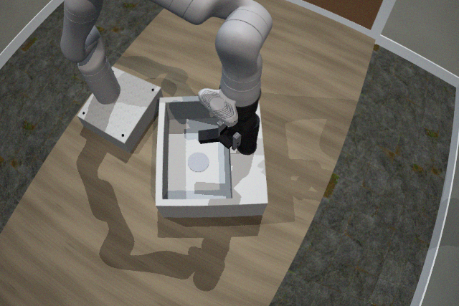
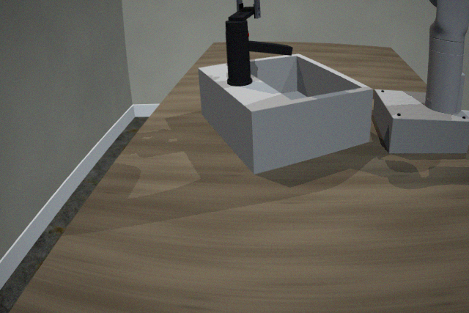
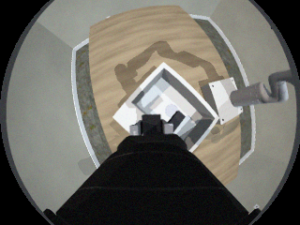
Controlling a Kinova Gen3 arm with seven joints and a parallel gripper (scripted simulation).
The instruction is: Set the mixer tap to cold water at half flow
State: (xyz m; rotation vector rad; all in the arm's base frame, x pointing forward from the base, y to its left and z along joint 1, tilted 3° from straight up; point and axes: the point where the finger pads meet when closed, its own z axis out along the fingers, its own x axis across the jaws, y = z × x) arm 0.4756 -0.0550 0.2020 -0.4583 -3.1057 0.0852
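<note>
Right now my hand is 3 cm to the right of the black lever and 1 cm short of it. The rest, counted from my hand: black mixer tap (5 cm to the left, 5 cm below, 1 cm ahead); white sink (24 cm below, 8 cm behind, 1 cm to the left).
</note>
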